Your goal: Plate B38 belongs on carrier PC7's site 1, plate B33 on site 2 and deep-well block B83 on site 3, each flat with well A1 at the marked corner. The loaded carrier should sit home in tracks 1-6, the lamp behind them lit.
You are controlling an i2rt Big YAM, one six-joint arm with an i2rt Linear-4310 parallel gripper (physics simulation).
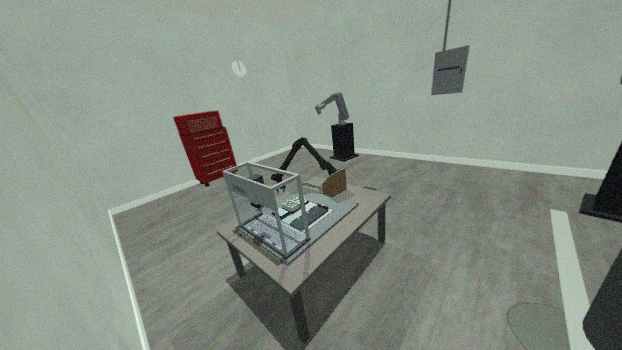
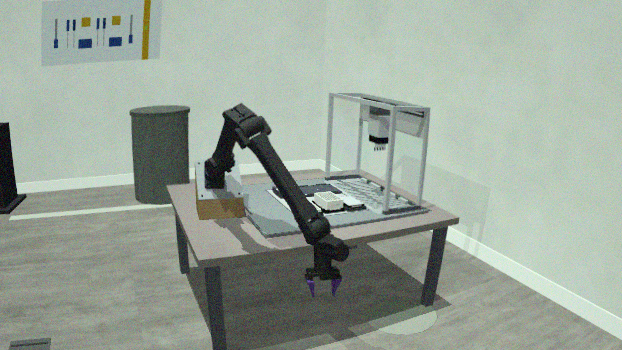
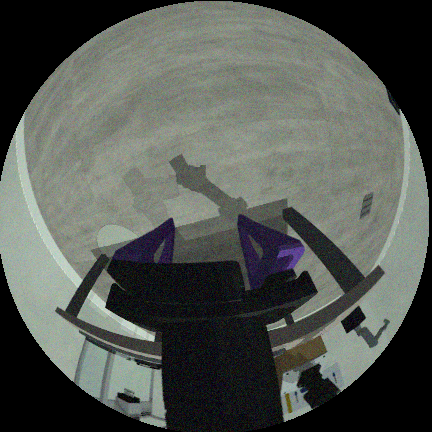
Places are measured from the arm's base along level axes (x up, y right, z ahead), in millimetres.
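Pixels of known places: gripper, fingertip midpoint: point(image 1: 280, 192) point(image 2: 323, 296) point(image 3: 205, 220); arm's base, origin of the base link: point(image 1: 334, 174) point(image 2: 214, 176) point(image 3: 307, 375).
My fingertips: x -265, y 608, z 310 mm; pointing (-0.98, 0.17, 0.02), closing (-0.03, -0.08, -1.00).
Note:
For each thing: its top centre in the pictures, then the offset to it from my fingertips. Level surfaces: height alone.
- flat black-and-white piece, middle of its top: point(image 2: 350, 200) dx +138, dy -572, dz +301 mm
- long dark piece, middle of its top: point(image 2: 307, 186) point(image 1: 309, 214) dx +142, dy -797, dz +162 mm
- pipetting head, middle of its top: point(image 2: 381, 114) dx +513, dy -740, dz +511 mm
- grey work mat, its level: dx +112 mm
- table, its level: dx +98 mm
My gripper point(image 2: 324, 295) point(image 3: 205, 220) has two purple fingers standing apart with nothing between them. It points down beyond the table's edge, beside the tabletop and away from the labware. A white block with a grid of wells point(image 1: 291, 203) point(image 2: 328, 200) stands on the work mat. A flat black-and-white piece point(image 2: 354, 204) lies beside it, toward the framed deck. A long dark piece point(image 1: 310, 218) point(image 2: 320, 190), possibly the carrier, lies on a white sheet. The tracked deck point(image 2: 372, 192) sits inside the frame. Labels, marked corners, wells A1 and the lamp cannot be made out.
A grey post frame point(image 1: 279, 220) point(image 2: 393, 160) encloses the deck; a pipetting head point(image 2: 379, 131) hangs inside. The arm's wooden base box point(image 1: 334, 183) point(image 2: 220, 207) point(image 3: 300, 354) stands at the table's other end. The grey work mat point(image 1: 345, 207) point(image 2: 265, 220) lies between them on the table point(image 1: 295, 282) point(image 2: 195, 237).

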